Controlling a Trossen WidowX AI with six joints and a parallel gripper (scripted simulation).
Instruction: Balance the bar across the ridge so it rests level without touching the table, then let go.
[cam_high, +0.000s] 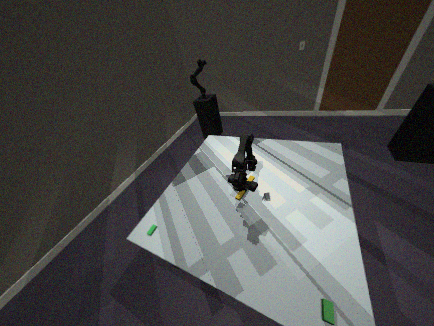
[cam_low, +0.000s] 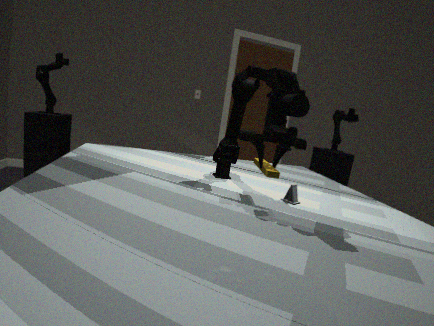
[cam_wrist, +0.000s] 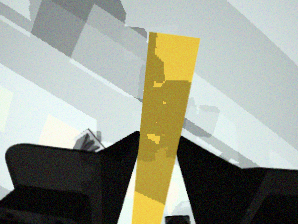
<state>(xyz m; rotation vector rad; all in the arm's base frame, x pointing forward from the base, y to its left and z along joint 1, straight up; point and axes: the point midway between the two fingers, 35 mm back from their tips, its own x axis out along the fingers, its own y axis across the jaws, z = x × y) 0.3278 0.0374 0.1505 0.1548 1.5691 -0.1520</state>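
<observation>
My gripper tip is 30 mm past the yellow bar and 10 mm to the right of it.
</observation>
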